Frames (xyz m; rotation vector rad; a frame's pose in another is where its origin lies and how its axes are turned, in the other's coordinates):
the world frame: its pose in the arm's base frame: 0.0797 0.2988 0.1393 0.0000 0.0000 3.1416
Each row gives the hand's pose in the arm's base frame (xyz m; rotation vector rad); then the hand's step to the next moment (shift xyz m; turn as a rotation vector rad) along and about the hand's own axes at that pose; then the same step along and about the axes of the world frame.
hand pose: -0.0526 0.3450 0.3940 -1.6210 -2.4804 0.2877
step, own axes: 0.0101 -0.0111 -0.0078 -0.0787 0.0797 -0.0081
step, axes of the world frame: 0.0120 -0.0055 0.0106 -0.1038 0.0403 -0.0145
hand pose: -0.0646 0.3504 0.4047 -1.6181 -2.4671 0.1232
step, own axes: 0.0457 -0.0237 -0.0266 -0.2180 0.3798 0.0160
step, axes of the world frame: 0.0336 -0.0314 0.0352 -0.4228 0.0466 -0.1052
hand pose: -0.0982 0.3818 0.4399 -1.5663 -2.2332 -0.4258
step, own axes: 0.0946 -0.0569 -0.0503 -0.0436 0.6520 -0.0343
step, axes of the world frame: 0.0761 -0.0366 0.0871 -0.6323 -0.1658 0.0292
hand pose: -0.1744 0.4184 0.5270 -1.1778 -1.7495 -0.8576
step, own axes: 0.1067 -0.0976 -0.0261 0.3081 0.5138 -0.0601
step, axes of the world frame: 0.1072 0.0151 0.0994 -0.4359 -0.2282 0.3470
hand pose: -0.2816 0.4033 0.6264 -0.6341 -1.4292 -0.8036
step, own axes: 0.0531 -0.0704 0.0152 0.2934 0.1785 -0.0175
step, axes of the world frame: 0.0670 0.0354 0.0477 -0.1435 -0.0631 0.3061
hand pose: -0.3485 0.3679 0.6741 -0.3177 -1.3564 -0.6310
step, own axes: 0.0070 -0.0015 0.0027 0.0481 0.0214 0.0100
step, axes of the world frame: 0.0025 0.0013 0.0071 -0.0085 -0.0113 0.0517
